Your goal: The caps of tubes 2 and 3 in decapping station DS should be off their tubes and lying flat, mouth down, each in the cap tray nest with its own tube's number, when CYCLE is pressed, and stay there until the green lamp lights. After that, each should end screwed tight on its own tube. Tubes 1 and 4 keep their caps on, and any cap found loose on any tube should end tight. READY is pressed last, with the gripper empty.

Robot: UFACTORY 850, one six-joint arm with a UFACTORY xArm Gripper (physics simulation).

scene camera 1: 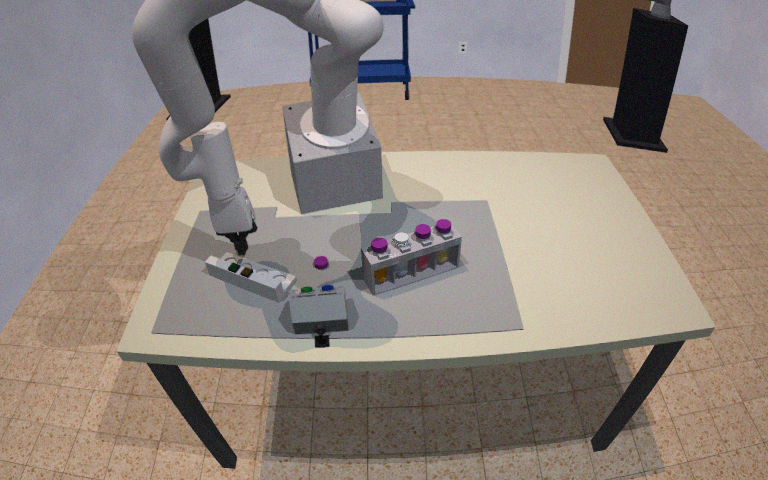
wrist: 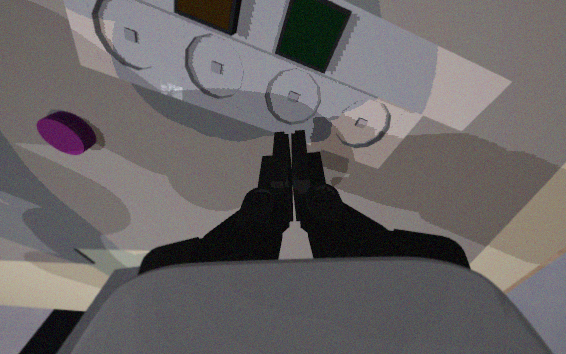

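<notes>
My gripper [scene camera 1: 241,252] [wrist: 291,152] is shut and empty, its fingertips at the robot-side edge of the white cap tray [scene camera 1: 249,283] [wrist: 395,65]. The tray's four round nests show empty in the wrist view. A loose purple cap [scene camera 1: 321,262] [wrist: 66,133] lies on the mat between the tray and the tube rack [scene camera 1: 369,276]. Purple caps top the orange tube [scene camera 1: 380,275], the red tube [scene camera 1: 422,261] and the yellow tube [scene camera 1: 442,256]. The second tube from the left [scene camera 1: 402,267] has a whitish top without a purple cap. Tube numbers and cap tightness cannot be read.
A grey control box [scene camera 1: 318,311] with a green button [scene camera 1: 306,289] and a blue button [scene camera 1: 327,288] stands between tray and rack, nearer the front edge. Dark green [scene camera 1: 233,267] [wrist: 314,35] and brown [scene camera 1: 246,271] [wrist: 209,11] squares sit on the tray beside the nests.
</notes>
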